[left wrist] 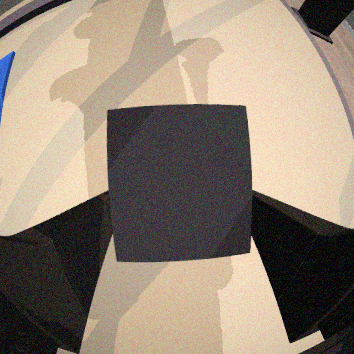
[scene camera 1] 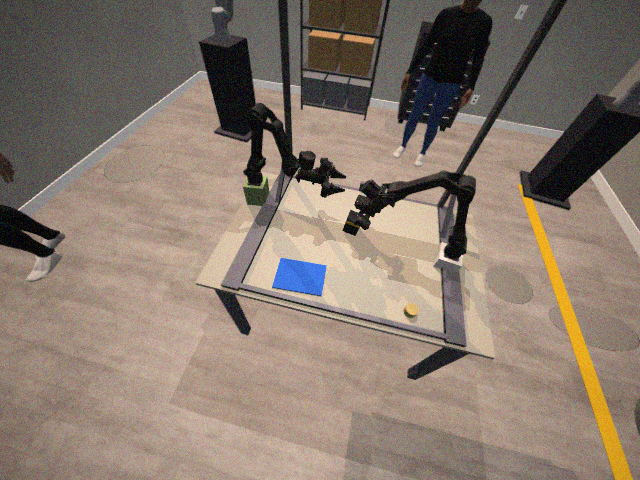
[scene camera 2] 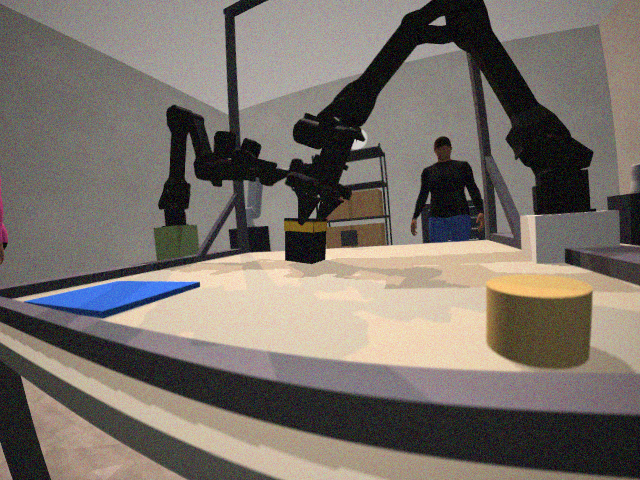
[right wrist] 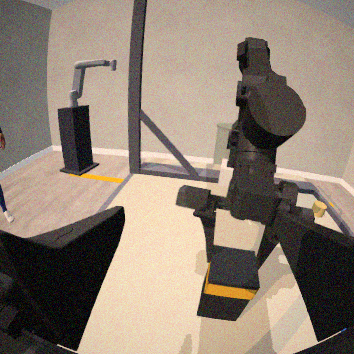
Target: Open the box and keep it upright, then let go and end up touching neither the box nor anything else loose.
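Pixels of known places: left gripper, between the fingertips: (left wrist: 180, 198) (scene camera 1: 356, 219) (scene camera 2: 309, 224) (right wrist: 231, 266); right gripper, between the fingertips: (scene camera 1: 345, 183) (scene camera 2: 284, 169) (right wrist: 203, 217); left arm's base, origin of its link: (scene camera 1: 451, 253) (scene camera 2: 562, 213); right arm's base, origin of its link: (scene camera 1: 255, 181).
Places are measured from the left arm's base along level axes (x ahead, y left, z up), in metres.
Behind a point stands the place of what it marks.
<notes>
A small black box with a yellow band near its top (scene camera 1: 351, 224) (scene camera 2: 305, 246) (left wrist: 180, 145) (right wrist: 227, 302) looks upright, with its black top on. Whether its base touches the table is unclear. My left gripper (scene camera 1: 357, 219) @[x 0.453, y 0.000, z 0.017 m] (scene camera 2: 310, 220) @[x 0.453, y 0.000, z 0.017 m] (left wrist: 180, 198) @[x 0.453, y 0.000, z 0.017 m] (right wrist: 231, 266) @[x 0.453, y 0.000, z 0.017 m] points down and is shut on the box, one finger on each of two opposite sides near the top. My right gripper (scene camera 1: 342, 183) @[x 0.545, y -0.048, z 0.164 m] (scene camera 2: 283, 174) @[x 0.545, y -0.048, z 0.164 m] is open and empty, held roughly level. It is behind and above the box in scene camera 1, with its fingers towards the left arm, apart from the box.
A blue flat panel (scene camera 1: 299, 277) @[x 0.587, y 0.355, z -0.059 m] (scene camera 2: 113, 298) @[x 0.529, y 0.363, z -0.059 m] (left wrist: 4, 82) @[x 0.628, y 0.279, z -0.062 m] lies at the table's front left in both scene views. A yellow cylinder (scene camera 1: 410, 310) @[x 0.118, y 0.325, z -0.033 m] (scene camera 2: 538, 328) @[x 0.116, y 0.340, z -0.047 m] (right wrist: 319, 209) @[x 0.135, y 0.306, z -0.040 m] stands near the front right. Dark rails (scene camera 1: 251, 242) @[x 0.864, y 0.284, z -0.047 m] border the table, with upright posts (scene camera 1: 285, 67) @[x 0.906, y -0.209, z 0.514 m] at the back.
</notes>
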